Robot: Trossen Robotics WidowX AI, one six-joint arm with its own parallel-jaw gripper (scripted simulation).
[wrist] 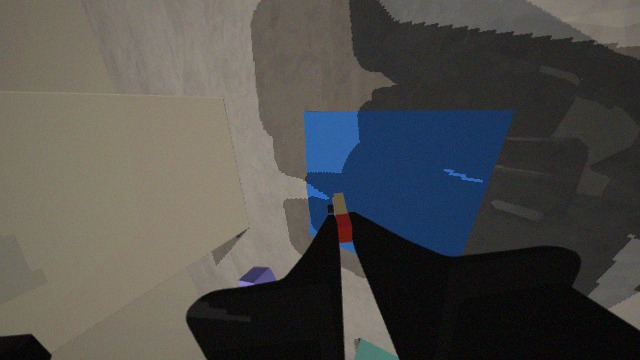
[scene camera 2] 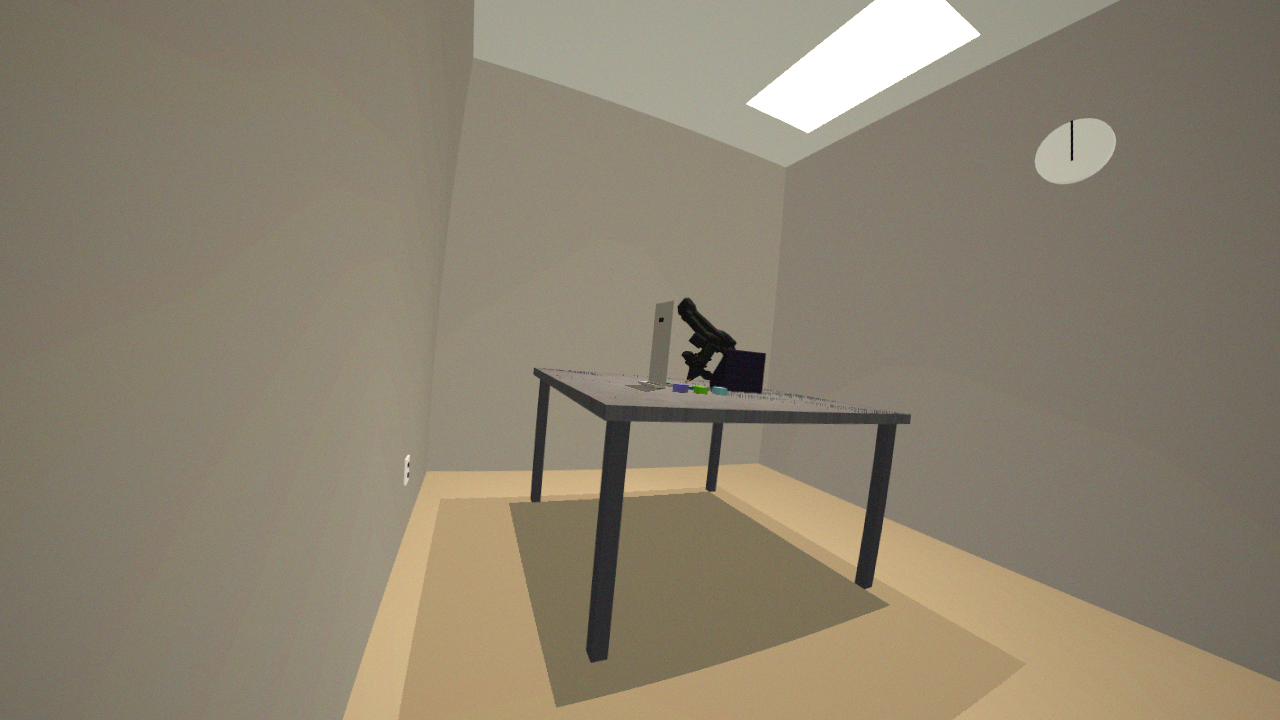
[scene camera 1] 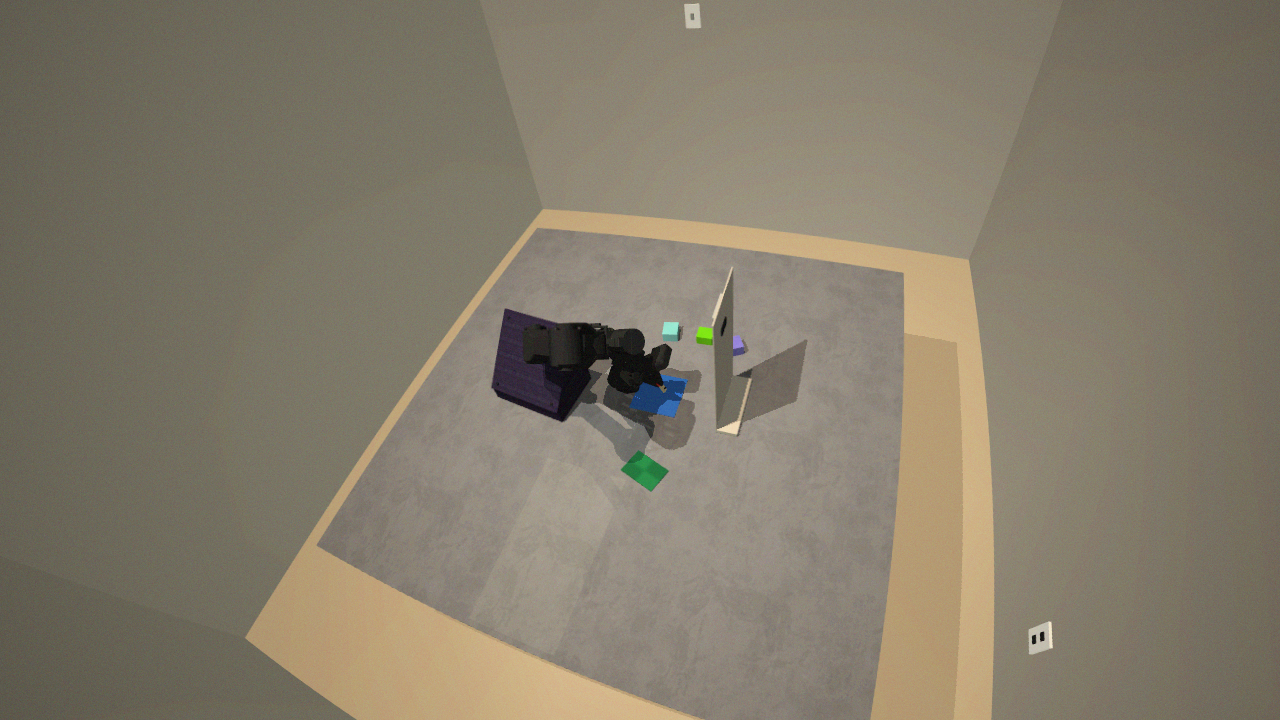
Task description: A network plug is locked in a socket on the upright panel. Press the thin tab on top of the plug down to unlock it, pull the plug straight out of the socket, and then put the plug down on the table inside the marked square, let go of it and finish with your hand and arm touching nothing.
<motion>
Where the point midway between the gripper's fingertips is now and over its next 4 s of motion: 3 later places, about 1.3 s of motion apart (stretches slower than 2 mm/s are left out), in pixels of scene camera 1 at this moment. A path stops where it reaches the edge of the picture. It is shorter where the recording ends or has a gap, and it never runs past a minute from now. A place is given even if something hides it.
My gripper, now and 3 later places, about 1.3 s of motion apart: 660, 385; 660, 389; 655, 383; 655, 376
</motion>
